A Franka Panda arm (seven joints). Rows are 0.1 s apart.
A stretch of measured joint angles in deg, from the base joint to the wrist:
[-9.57, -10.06, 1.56, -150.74, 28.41, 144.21, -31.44]
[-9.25, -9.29, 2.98, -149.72, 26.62, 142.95, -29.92]
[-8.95, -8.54, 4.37, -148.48, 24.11, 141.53, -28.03]
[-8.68, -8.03, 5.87, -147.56, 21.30, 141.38, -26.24]
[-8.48, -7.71, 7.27, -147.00, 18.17, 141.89, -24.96]
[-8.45, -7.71, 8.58, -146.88, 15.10, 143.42, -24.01]
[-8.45, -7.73, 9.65, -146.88, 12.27, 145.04, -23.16]
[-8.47, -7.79, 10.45, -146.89, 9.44, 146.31, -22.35]
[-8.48, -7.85, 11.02, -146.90, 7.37, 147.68, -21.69]
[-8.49, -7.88, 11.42, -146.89, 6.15, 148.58, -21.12]
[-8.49, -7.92, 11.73, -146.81, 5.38, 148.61, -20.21]
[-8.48, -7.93, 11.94, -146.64, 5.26, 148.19, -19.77]
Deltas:
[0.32, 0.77, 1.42, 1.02, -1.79, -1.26, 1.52]
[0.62, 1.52, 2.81, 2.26, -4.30, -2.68, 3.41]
[0.89, 2.03, 4.31, 3.18, -7.11, -2.83, 5.20]
[1.09, 2.35, 5.71, 3.74, -10.24, -2.32, 6.48]
[1.12, 2.35, 7.02, 3.86, -13.31, -0.79, 7.43]
[1.12, 2.33, 8.09, 3.86, -16.14, 0.83, 8.28]
[1.10, 2.27, 8.89, 3.85, -18.97, 2.10, 9.09]
[1.09, 2.21, 9.46, 3.84, -21.04, 3.47, 9.75]
[1.08, 2.18, 9.86, 3.85, -22.26, 4.37, 10.32]
[1.08, 2.14, 10.17, 3.93, -23.03, 4.40, 11.23]
[1.09, 2.13, 10.38, 4.10, -23.15, 3.98, 11.67]

